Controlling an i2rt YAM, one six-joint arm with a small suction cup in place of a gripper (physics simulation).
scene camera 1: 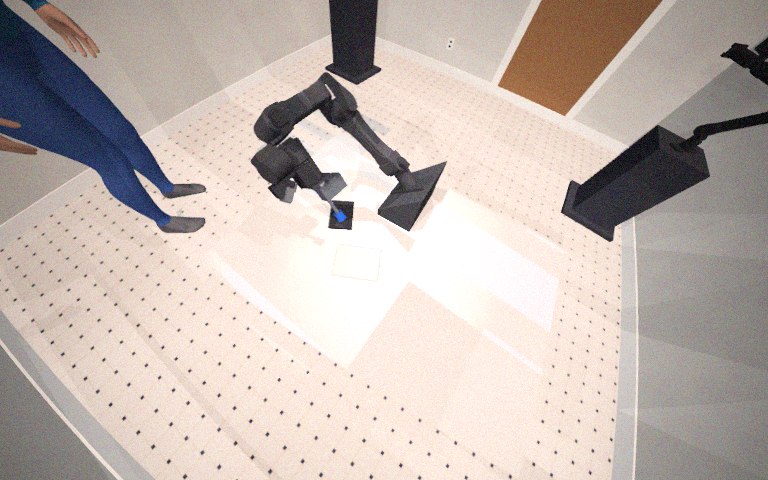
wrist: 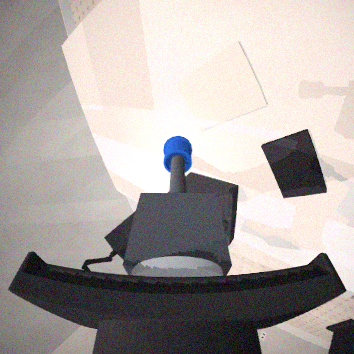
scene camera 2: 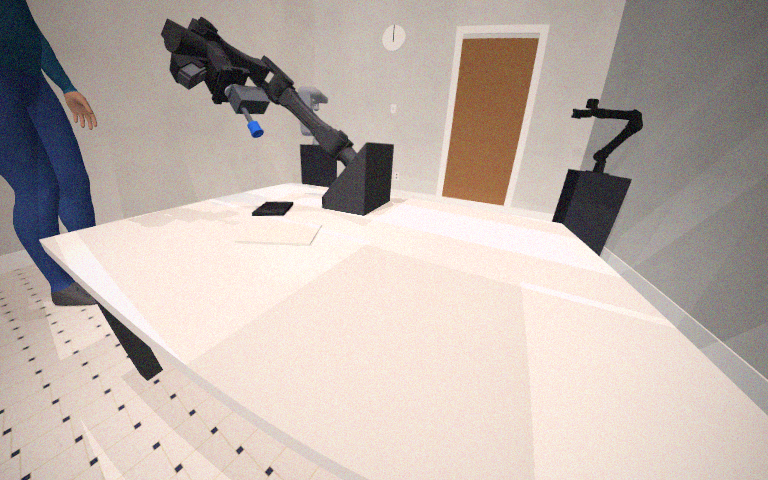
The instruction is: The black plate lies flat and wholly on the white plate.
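Note:
The black plate lies flat on the table, beside the white plate and apart from it. The white plate is a thin, pale square lying flat, hard to tell from the bright table. My gripper, a blue suction cup, is in the air high above the table with nothing on it, so it is open. In the first scene view it overlaps the black plate, but the second scene view shows a wide gap between them.
The arm's dark wedge base stands on the table, close to the black plate. A person stands at the left. Another arm on a dark pedestal is at the right, beyond the table.

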